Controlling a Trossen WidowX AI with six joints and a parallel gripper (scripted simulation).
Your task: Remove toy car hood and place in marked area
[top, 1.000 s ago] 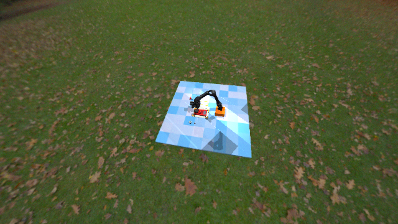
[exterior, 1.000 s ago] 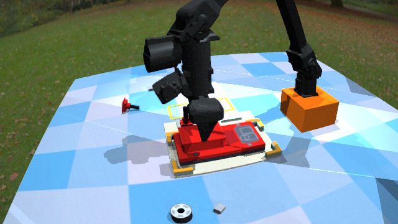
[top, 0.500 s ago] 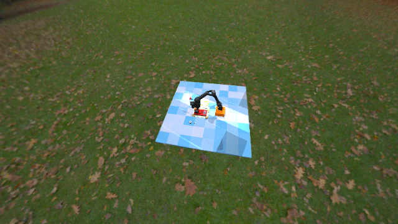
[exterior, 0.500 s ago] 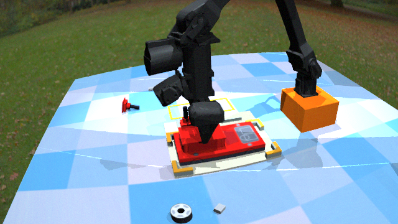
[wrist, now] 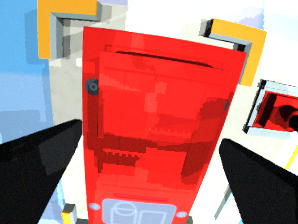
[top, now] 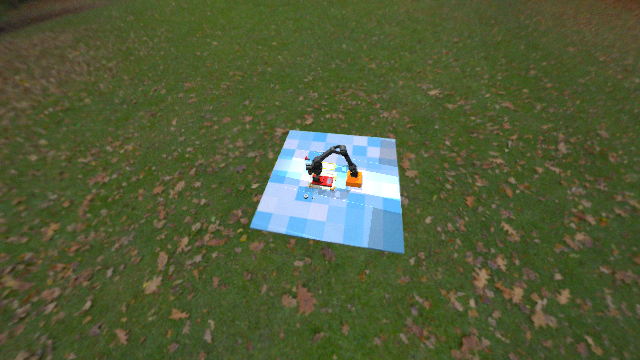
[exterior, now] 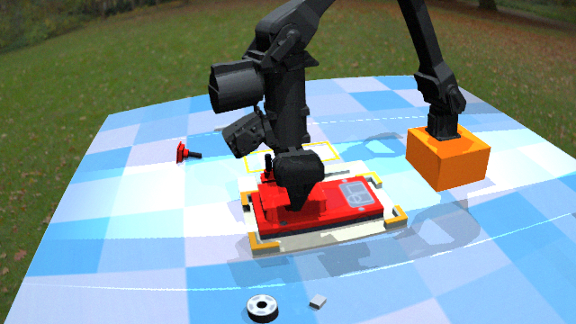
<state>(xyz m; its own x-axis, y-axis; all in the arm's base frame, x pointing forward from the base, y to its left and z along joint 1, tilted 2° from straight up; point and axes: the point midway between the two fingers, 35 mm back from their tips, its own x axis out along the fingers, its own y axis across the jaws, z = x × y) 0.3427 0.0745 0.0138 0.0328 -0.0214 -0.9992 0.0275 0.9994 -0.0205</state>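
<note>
Right now the hood is right at my gripper tip. Also, from my gripper tip: wheel: 200 mm to the left, 80 mm ahead, 40 mm below; then thin grey bar: 400 mm to the right, 40 mm below, 30 mm ahead.
</note>
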